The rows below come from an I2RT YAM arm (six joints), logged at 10 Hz.
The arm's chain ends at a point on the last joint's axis. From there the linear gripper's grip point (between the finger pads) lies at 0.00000 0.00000 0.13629 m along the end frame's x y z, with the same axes.
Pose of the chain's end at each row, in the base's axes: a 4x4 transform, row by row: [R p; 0 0 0 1], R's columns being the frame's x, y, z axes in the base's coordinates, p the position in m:
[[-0.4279, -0.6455, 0.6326, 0.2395], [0.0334, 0.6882, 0.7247, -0.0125], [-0.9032, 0.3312, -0.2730, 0.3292], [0, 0, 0, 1]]
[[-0.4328, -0.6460, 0.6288, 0.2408], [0.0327, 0.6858, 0.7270, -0.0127], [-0.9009, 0.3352, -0.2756, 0.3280], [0, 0, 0, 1]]
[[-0.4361, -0.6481, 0.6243, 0.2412], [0.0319, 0.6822, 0.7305, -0.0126], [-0.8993, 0.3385, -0.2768, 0.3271], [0, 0, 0, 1]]
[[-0.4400, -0.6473, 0.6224, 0.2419], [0.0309, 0.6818, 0.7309, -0.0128], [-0.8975, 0.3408, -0.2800, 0.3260], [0, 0, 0, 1]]
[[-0.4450, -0.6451, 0.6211, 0.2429], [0.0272, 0.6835, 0.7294, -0.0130], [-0.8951, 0.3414, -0.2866, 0.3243], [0, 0, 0, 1]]
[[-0.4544, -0.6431, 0.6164, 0.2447], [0.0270, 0.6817, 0.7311, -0.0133], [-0.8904, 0.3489, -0.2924, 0.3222], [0, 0, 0, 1]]
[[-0.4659, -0.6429, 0.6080, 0.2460], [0.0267, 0.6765, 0.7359, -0.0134], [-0.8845, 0.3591, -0.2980, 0.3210], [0, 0, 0, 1]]
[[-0.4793, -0.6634, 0.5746, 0.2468], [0.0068, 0.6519, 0.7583, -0.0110], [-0.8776, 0.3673, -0.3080, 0.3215], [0, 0, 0, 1]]
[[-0.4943, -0.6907, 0.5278, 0.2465], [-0.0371, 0.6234, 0.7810, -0.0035], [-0.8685, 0.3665, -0.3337, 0.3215], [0, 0, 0, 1]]
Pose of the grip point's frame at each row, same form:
[[-0.4279, -0.6455, 0.6326, 0.3257], [0.0334, 0.6882, 0.7247, 0.0863], [-0.9032, 0.3312, -0.2730, 0.2920], [0, 0, 0, 1]]
[[-0.4328, -0.6460, 0.6288, 0.3265], [0.0327, 0.6858, 0.7270, 0.0864], [-0.9009, 0.3352, -0.2756, 0.2904], [0, 0, 0, 1]]
[[-0.4361, -0.6481, 0.6243, 0.3263], [0.0319, 0.6822, 0.7305, 0.0870], [-0.8993, 0.3385, -0.2768, 0.2894], [0, 0, 0, 1]]
[[-0.4400, -0.6473, 0.6224, 0.3267], [0.0309, 0.6818, 0.7309, 0.0868], [-0.8975, 0.3408, -0.2800, 0.2878], [0, 0, 0, 1]]
[[-0.4450, -0.6451, 0.6211, 0.3275], [0.0272, 0.6835, 0.7294, 0.0864], [-0.8951, 0.3414, -0.2866, 0.2852], [0, 0, 0, 1]]
[[-0.4544, -0.6431, 0.6164, 0.3287], [0.0270, 0.6817, 0.7311, 0.0863], [-0.8904, 0.3489, -0.2924, 0.2823], [0, 0, 0, 1]]
[[-0.4659, -0.6429, 0.6080, 0.3289], [0.0267, 0.6765, 0.7359, 0.0869], [-0.8845, 0.3591, -0.2980, 0.2804], [0, 0, 0, 1]]
[[-0.4793, -0.6634, 0.5746, 0.3251], [0.0068, 0.6519, 0.7583, 0.0923], [-0.8776, 0.3673, -0.3080, 0.2795], [0, 0, 0, 1]]
[[-0.4943, -0.6907, 0.5278, 0.3184], [-0.0371, 0.6234, 0.7810, 0.1029], [-0.8685, 0.3665, -0.3337, 0.2760], [0, 0, 0, 1]]

